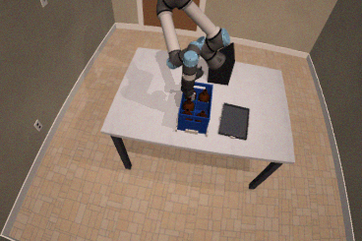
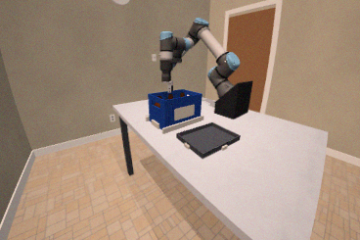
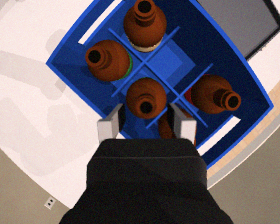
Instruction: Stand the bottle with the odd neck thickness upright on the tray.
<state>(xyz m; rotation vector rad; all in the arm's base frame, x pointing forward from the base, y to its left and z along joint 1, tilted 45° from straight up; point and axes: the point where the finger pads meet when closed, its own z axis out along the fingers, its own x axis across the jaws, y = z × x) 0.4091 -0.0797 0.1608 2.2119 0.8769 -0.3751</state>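
The blue crate is 12 cm below my hand and 5 cm to the left of it. Also, from my hand: dark tray 32 cm to the left, 19 cm below, 1 cm ahead; then bottle 11 cm below, 8 cm ahead.
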